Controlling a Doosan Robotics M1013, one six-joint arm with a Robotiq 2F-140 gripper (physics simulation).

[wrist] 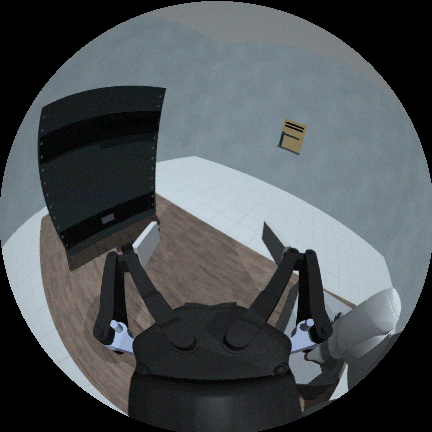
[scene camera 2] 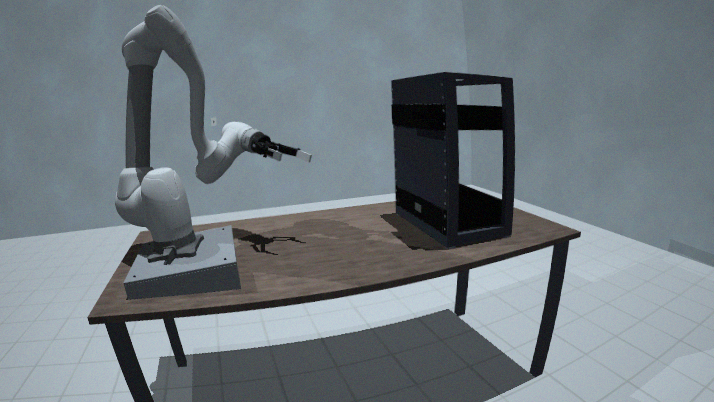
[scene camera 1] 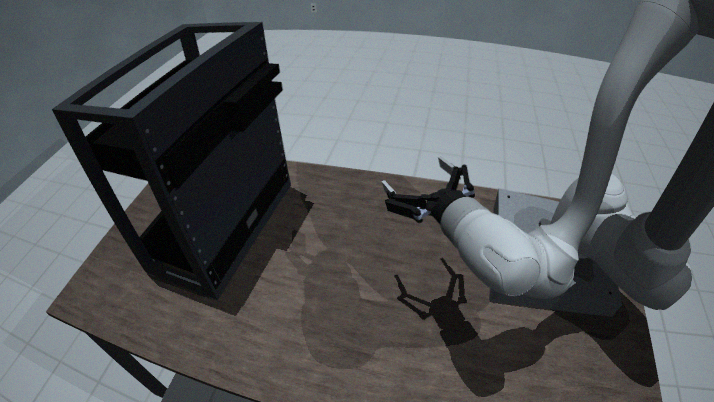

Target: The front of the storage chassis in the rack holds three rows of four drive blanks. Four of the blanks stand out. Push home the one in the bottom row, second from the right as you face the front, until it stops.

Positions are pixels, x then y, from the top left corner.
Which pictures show my gripper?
The wrist view, scene camera 2 and scene camera 1: all of them.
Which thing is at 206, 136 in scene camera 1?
A dark rack.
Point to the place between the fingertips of my gripper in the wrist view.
210, 230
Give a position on a dark rack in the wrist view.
96, 149
